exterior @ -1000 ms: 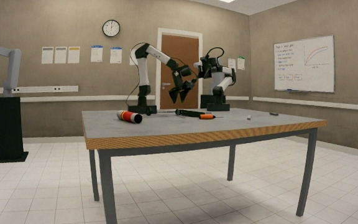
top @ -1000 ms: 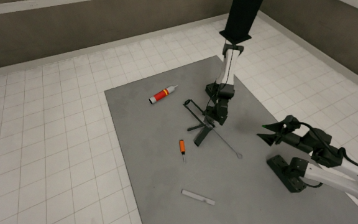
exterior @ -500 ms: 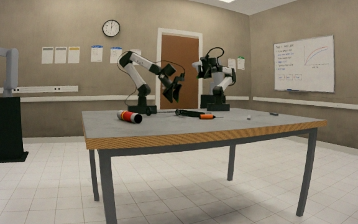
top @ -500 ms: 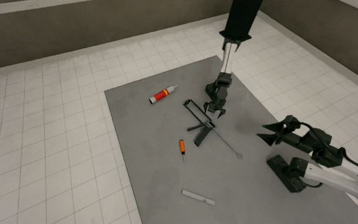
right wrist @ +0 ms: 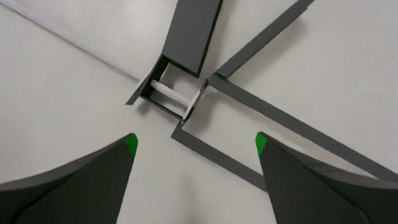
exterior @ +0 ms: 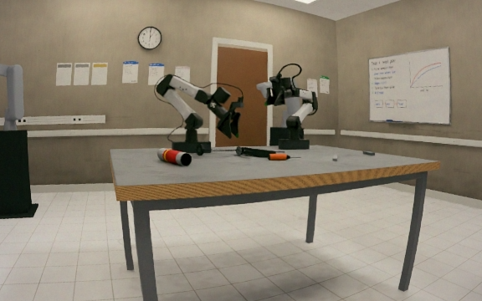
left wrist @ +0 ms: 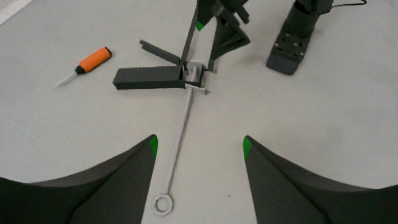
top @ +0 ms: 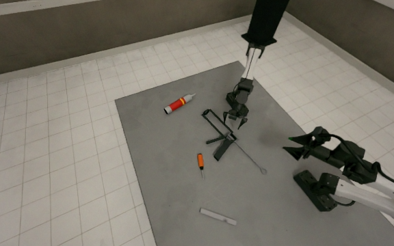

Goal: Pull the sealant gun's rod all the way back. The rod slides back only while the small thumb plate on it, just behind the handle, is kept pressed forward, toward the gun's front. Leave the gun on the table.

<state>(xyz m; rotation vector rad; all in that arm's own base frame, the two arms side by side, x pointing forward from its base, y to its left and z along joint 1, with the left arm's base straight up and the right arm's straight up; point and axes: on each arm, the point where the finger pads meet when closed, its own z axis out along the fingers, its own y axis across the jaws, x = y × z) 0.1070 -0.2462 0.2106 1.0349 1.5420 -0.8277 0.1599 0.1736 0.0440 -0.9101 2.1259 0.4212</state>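
Observation:
Right now the thumb plate is 7 cm to the left of my right hand and 7 cm below it. The rest, counted from my right hand: dark sealant gun 7 cm below, 6 cm to the left, 4 cm ahead; thin rod 17 cm to the left, 8 cm below, 1 cm behind; grey cartridge 37 cm to the right, 16 cm ahead, 7 cm below.

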